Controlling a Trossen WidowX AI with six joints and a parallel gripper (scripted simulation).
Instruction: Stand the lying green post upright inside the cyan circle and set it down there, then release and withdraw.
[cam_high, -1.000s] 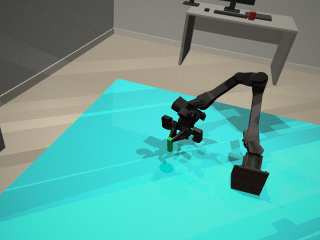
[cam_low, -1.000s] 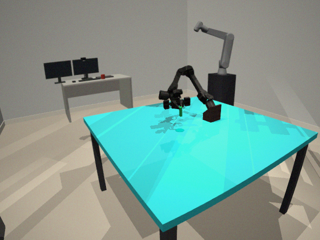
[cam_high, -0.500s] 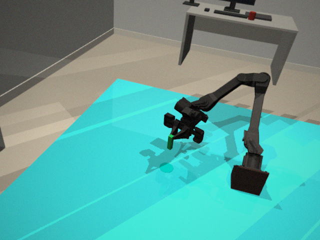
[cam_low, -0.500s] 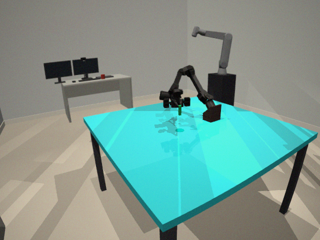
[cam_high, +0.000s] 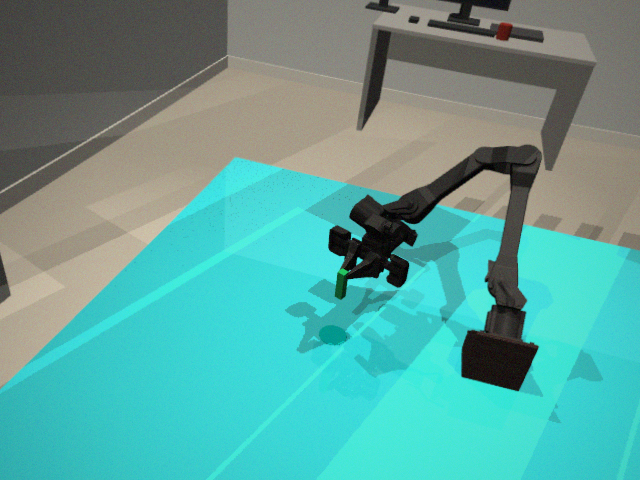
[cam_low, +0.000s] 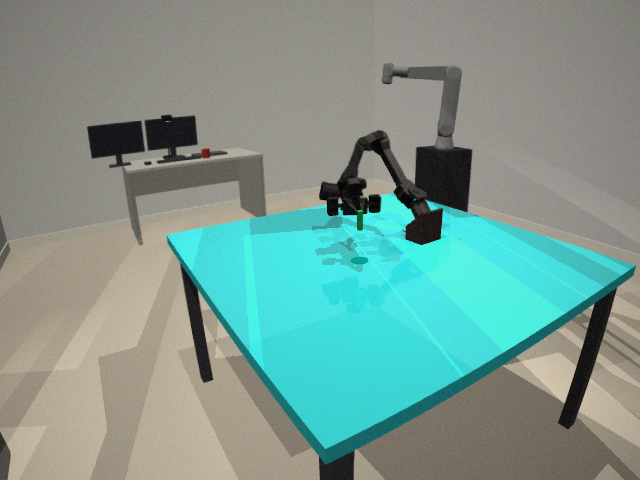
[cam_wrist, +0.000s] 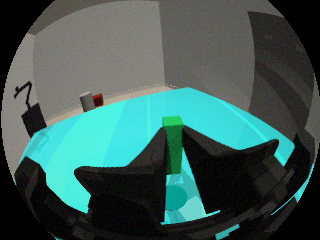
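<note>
Right now my gripper tip is 160 mm above the cyan circle. Also, from my gripper tip: green post (20 mm below).
</note>
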